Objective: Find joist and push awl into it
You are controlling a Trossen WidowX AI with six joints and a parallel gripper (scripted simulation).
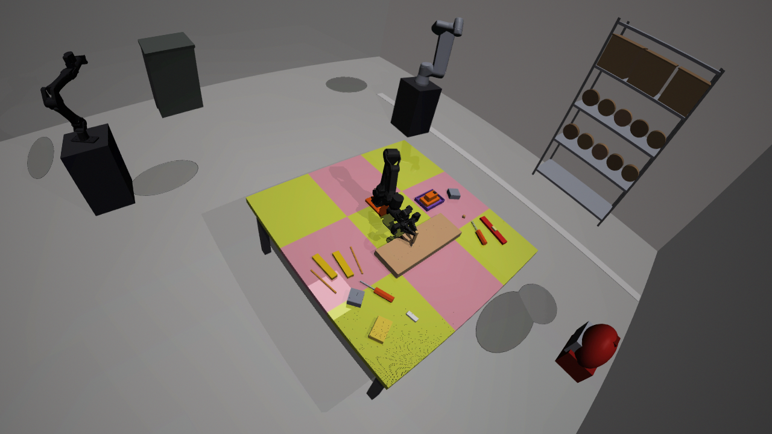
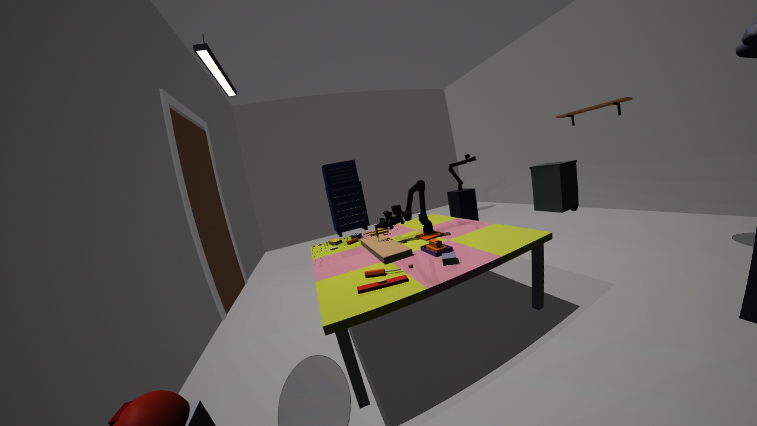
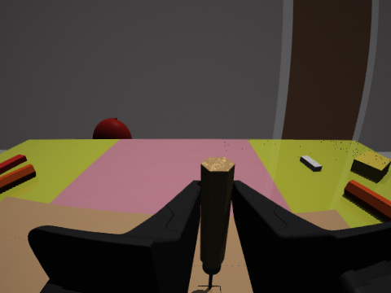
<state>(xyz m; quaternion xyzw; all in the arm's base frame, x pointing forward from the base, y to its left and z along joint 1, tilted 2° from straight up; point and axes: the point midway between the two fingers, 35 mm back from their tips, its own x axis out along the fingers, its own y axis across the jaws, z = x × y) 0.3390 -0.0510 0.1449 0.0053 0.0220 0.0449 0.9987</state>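
Now: gripper tip 6 cm above the awl. Also, from my gripper tip: white piece: 32 cm ahead, 24 cm to the right, 14 cm below; then orange stud finder: 38 cm to the left, 26 cm behind, 10 cm below; then purple tray: 37 cm to the left, 26 cm behind, 13 cm below.
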